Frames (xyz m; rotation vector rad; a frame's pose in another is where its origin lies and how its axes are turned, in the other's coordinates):
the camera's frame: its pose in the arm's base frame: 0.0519 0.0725 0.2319 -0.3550 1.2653 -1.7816
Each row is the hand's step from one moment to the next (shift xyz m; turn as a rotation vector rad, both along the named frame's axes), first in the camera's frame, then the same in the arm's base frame.
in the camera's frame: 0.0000 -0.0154 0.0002 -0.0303 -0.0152 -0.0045
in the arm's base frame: -0.0075 0.0011 0.0134 0.0064 0.0279 0.0188
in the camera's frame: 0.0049 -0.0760 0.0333 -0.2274 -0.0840 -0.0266
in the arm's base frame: -0.0184 -0.0182 0.0790 0.0676 0.2024 0.1180
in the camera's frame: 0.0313 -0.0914 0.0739 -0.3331 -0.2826 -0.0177
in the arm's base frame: -0.0139 -0.0626 0.1034 0.0337 0.2959 0.3201
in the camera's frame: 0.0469 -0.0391 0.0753 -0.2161 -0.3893 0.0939
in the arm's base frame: 0.0043 -0.0798 0.0549 -0.0106 0.1438 0.4316
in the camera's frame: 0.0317 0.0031 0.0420 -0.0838 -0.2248 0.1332
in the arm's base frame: 0.0117 -0.0508 0.0077 0.0234 0.0027 0.2734
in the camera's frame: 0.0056 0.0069 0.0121 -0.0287 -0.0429 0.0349
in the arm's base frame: 0.0083 -0.0123 -0.0021 0.0179 0.0048 0.0595
